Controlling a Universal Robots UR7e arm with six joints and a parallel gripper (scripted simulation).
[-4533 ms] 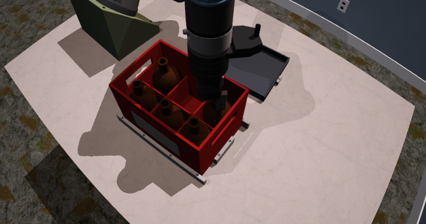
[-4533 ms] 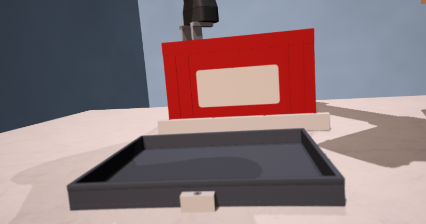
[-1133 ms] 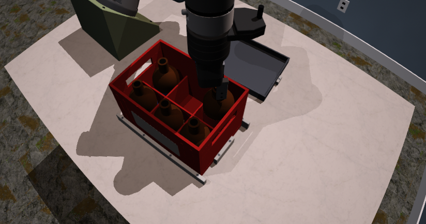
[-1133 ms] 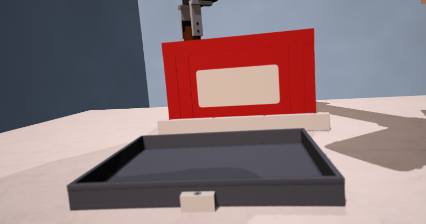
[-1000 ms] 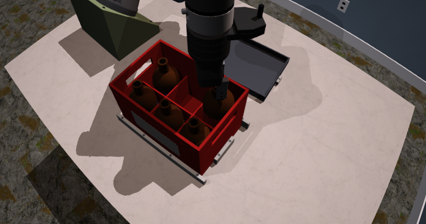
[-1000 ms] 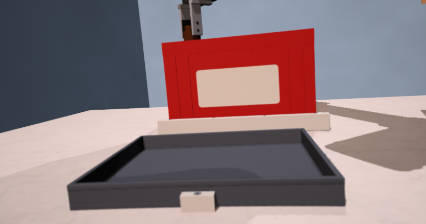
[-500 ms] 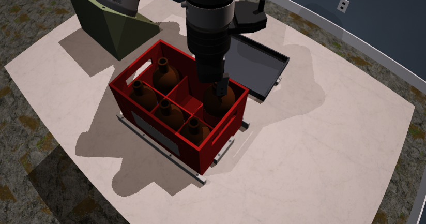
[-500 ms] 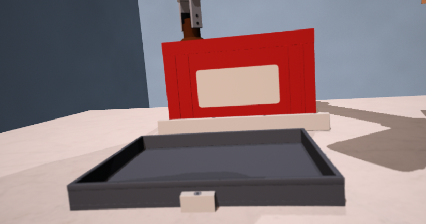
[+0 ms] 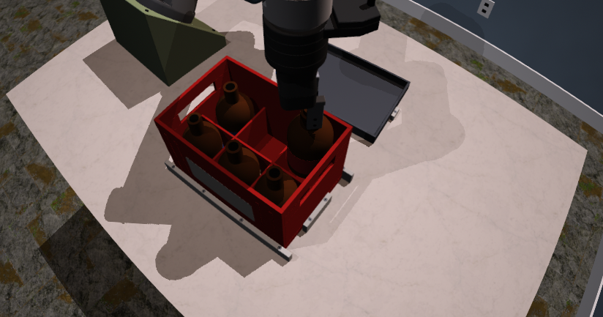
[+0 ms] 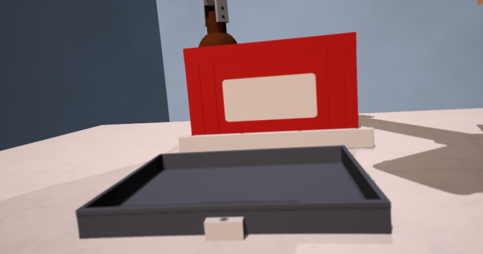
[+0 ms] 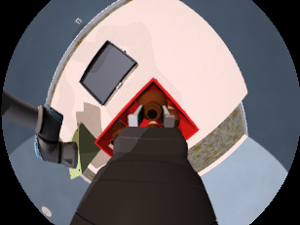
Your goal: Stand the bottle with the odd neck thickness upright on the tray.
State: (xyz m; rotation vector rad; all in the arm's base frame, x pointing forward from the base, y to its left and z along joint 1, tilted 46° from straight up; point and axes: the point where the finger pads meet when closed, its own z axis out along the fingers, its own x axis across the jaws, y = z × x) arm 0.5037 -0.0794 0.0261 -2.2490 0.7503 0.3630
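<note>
The bottle lies 7 cm below my hand. Round my hand: dark grey tray 10 cm behind, 24 cm to the left, 22 cm below; red crate 8 cm behind, 5 cm to the right, 15 cm below.
</note>
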